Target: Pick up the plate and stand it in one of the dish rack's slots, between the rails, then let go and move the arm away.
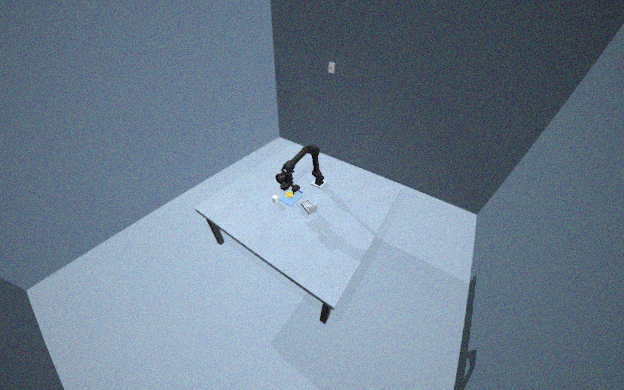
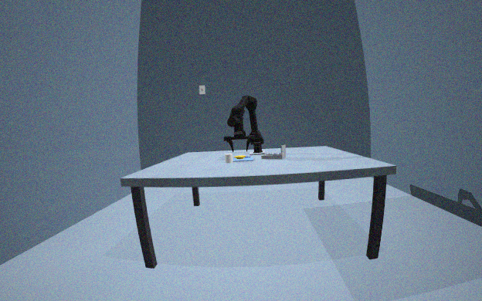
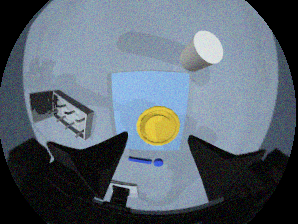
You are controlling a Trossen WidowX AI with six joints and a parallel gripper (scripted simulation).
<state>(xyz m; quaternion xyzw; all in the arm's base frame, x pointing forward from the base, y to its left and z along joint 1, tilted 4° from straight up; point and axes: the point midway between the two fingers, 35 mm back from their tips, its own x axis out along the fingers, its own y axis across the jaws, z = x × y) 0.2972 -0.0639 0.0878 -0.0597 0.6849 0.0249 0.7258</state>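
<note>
Right now the plate is 3 cm below my gripper tip. Round my gripper tip: blue spoon: 10 cm behind, 4 cm below; then blue mat: 5 cm below, 2 cm to the left, 1 cm ahead; then white cup: 12 cm ahead, 4 cm to the right, 2 cm below.
</note>
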